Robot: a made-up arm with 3 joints. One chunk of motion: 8 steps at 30 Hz.
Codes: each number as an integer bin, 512 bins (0 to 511) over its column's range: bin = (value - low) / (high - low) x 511, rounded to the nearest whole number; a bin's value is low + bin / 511 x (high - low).
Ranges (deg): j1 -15..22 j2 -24..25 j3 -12..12
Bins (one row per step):
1: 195 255 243
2: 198 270 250
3: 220 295 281
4: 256 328 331
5: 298 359 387
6: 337 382 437
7: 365 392 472
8: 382 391 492
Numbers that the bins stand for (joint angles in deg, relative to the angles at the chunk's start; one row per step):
1: -0.88 0.45 -0.59
2: -0.66 1.89 -0.26
3: 0.93 4.29 1.20
4: 3.54 7.45 3.55
5: 6.58 10.42 6.18
6: 9.40 12.63 8.52
7: 11.43 13.59 10.17
8: 12.66 13.49 11.11

